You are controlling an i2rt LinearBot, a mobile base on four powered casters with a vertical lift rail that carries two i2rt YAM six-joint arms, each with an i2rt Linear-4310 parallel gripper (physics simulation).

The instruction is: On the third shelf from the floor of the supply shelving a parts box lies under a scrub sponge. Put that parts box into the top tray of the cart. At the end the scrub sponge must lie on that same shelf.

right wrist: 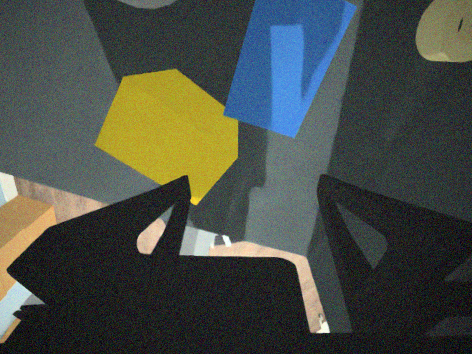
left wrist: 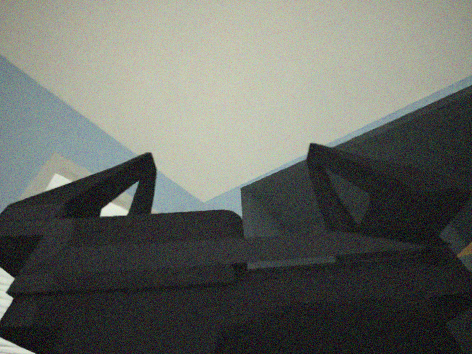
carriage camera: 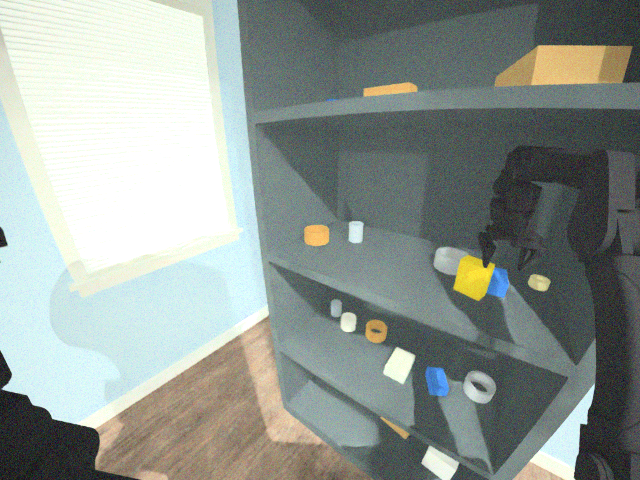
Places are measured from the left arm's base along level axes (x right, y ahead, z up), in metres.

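Pixels of known places: left gripper, between the fingertips: (left wrist: 231, 156); right gripper, between the fingertips: (right wrist: 253, 183) (carriage camera: 501, 269).
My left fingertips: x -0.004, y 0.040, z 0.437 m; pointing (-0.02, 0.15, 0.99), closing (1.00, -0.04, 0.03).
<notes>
Behind a point stands the place of what it marks.
A yellow block (carriage camera: 473, 277) @[y 0.433, x 0.671, z 0.103 m] (right wrist: 170, 125) @[y 0.466, x 0.694, z 0.137 m] sits on the third shelf (carriage camera: 392, 268) @[y 0.579, x 0.503, z 0.047 m], at the right in the carriage view. A blue block (carriage camera: 498, 282) @[y 0.435, x 0.747, z 0.086 m] (right wrist: 285, 65) @[y 0.476, x 0.766, z 0.087 m] lies against its far side, and their near corners meet or overlap in the right wrist view. I cannot tell which is the sponge and which the parts box, nor how they are stacked. My right gripper (carriage camera: 504, 265) @[y 0.419, x 0.729, z 0.136 m] (right wrist: 253, 183) @[y 0.419, x 0.729, z 0.136 m] is open and empty over that shelf; its left finger is close to the yellow block's edge in view. My left gripper (left wrist: 231, 156) @[y 0.040, x -0.004, z 0.437 m] is open and empty, away from the shelf. The cart's top tray cannot be made out.
A clear ring (carriage camera: 448, 259) @[y 0.549, x 0.659, z 0.094 m] stands left of the yellow block, a beige roll (carriage camera: 539, 282) @[y 0.455, x 0.891, z 0.071 m] at its right. An orange roll (carriage camera: 316, 235) @[y 0.747, x 0.257, z 0.089 m] and a pale cylinder (carriage camera: 355, 231) @[y 0.778, x 0.403, z 0.094 m] stand farther left. The shelf above holds an orange box (carriage camera: 578, 64) @[y 0.420, x 0.780, z 0.572 m]; the shelf below holds a white block (carriage camera: 399, 365) @[y 0.556, x 0.578, z -0.370 m] and rolls.
</notes>
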